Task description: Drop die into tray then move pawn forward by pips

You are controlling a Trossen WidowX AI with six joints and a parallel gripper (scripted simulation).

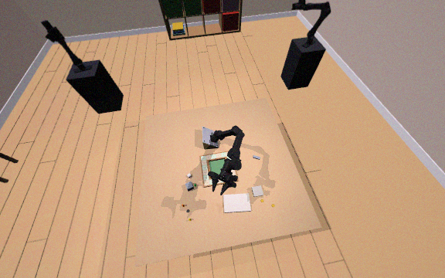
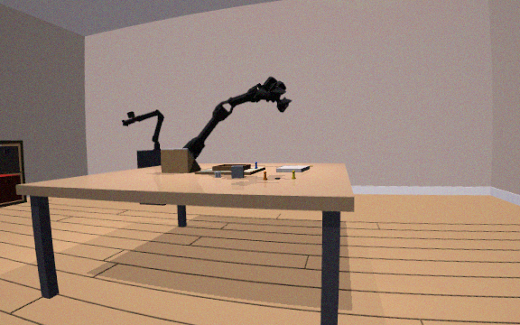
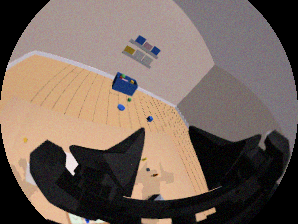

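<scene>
The die is 290 mm behind my gripper tip, 200 mm to the right of it and 350 mm below it. Round my gripper tip: blue pawn: 200 mm behind, 110 mm to the left, 340 mm below; green pawn: 200 mm behind, 160 mm to the right, 350 mm below; white sheet: 130 mm to the left, 360 mm below.
</scene>
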